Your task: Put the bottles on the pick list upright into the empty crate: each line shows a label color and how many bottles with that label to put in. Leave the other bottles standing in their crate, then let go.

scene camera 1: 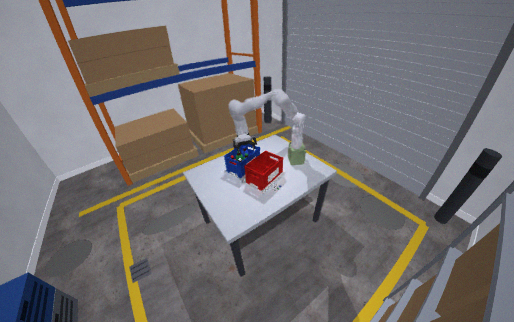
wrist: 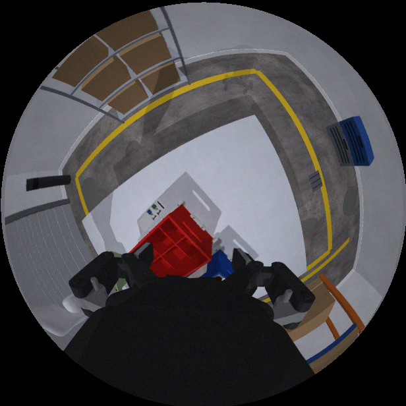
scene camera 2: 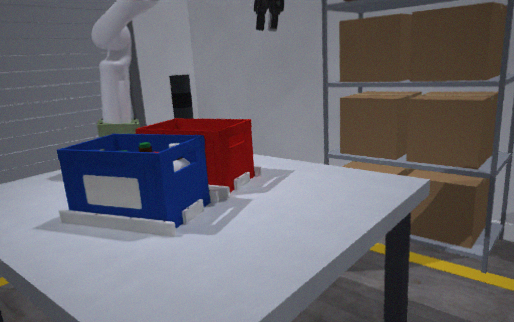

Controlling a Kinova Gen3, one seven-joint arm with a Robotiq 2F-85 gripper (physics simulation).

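Where they show: gripper, between the fingertips: [scene camera 1: 246, 150] [scene camera 2: 265, 30]; arm's base, origin of its link: [scene camera 1: 295, 146] [scene camera 2: 117, 121].
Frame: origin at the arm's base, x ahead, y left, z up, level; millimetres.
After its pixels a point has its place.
My gripper [scene camera 1: 245, 144] {x 577, y 166, z 251 mm} [scene camera 2: 266, 25] {x 577, y 166, z 251 mm} [wrist: 192, 254] is open and empty, high above the table near the crates. The blue crate [scene camera 1: 235, 168] {x 572, y -97, z -73 mm} [scene camera 2: 177, 192] {x 601, y -161, z -88 mm} [wrist: 223, 262] holds several bottles; a green-capped bottle [scene camera 2: 145, 145] {x 452, y -143, z -3 mm} and a white top [scene camera 2: 174, 145] {x 530, y -111, z -1 mm} show above its rim. In the wrist view my gripper hides most of this crate. The red crate [scene camera 1: 256, 180] {x 497, y 128, z -77 mm} [scene camera 2: 232, 162] {x 518, y 70, z -86 mm} [wrist: 196, 225] stands beside it, and the compartments that show are empty. The pick list [wrist: 154, 210] lies by the red crate, with a blue and a green mark; its counts are too small to read.
Low white strips [scene camera 2: 117, 223] {x 513, y -266, z -147 mm} edge the crates on the table [scene camera 1: 225, 215] {x 828, y 246, z -163 mm} [scene camera 2: 300, 215] {x 779, y 38, z -163 mm} [wrist: 240, 165]. The arm's green base [scene camera 1: 297, 155] {x 30, y 64, z -56 mm} [scene camera 2: 118, 129] {x 50, y -23, z -19 mm} stands behind the crates. Racks with cardboard boxes [scene camera 1: 215, 107] [scene camera 2: 372, 125] stand off the table.
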